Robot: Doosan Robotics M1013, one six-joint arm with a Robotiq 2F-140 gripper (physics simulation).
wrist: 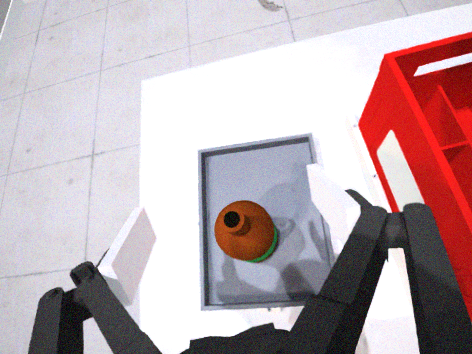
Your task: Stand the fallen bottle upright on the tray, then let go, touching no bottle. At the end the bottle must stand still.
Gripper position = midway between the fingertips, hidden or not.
I see my gripper (228, 203) and a brown bottle (244, 230).
